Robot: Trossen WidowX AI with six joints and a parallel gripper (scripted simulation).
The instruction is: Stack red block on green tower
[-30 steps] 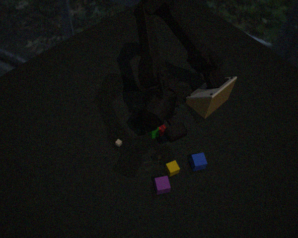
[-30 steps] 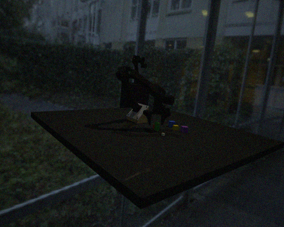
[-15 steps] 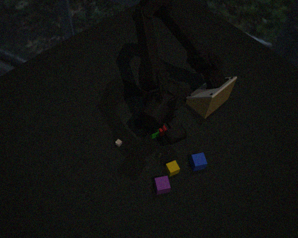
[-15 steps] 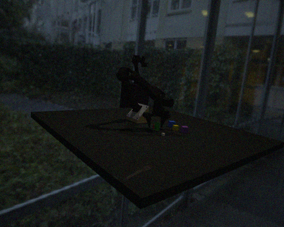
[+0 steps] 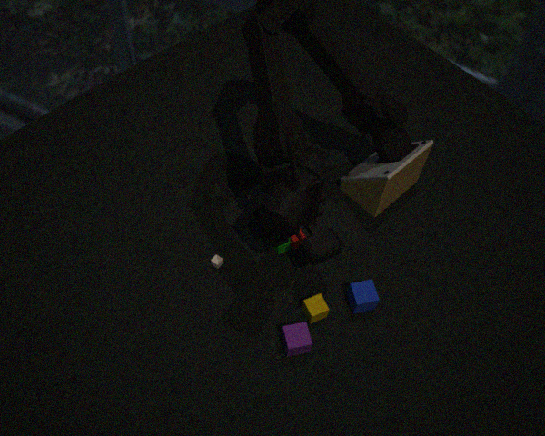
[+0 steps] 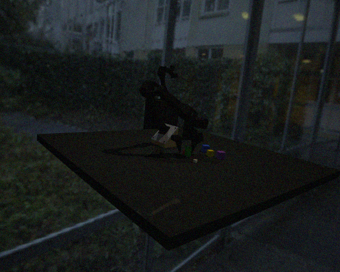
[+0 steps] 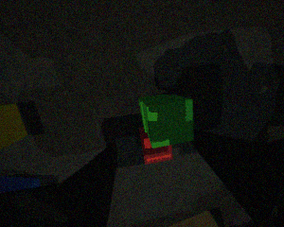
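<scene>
Right now the small white cube is 14 cm ahead of my gripper tip and 7 cm to the right of it. The rest, counted from my gripper tip: blue block 16 cm to the left, 1 cm above; then yellow block 8 cm ahead, 12 cm to the left, 1 cm above; then red block right at my gripper tip.
</scene>
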